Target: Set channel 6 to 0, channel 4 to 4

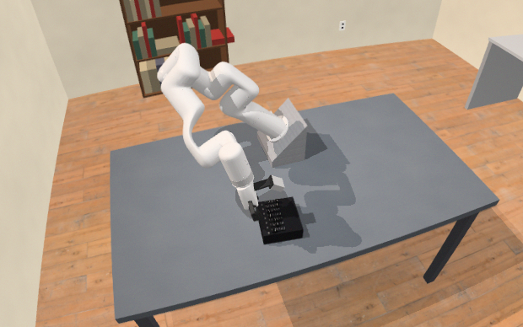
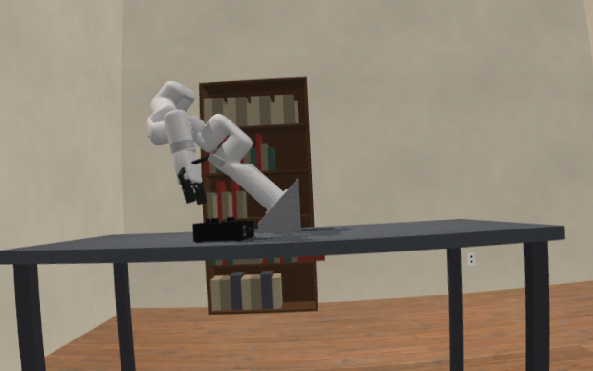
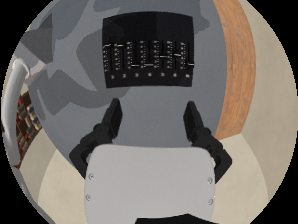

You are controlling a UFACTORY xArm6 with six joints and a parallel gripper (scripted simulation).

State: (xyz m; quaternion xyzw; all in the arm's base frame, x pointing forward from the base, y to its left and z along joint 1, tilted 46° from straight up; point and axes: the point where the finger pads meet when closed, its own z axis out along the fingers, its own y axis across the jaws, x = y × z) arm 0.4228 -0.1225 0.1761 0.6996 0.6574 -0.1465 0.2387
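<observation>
My hand is 6 cm above the fader and 5 cm to the right of it.
</observation>
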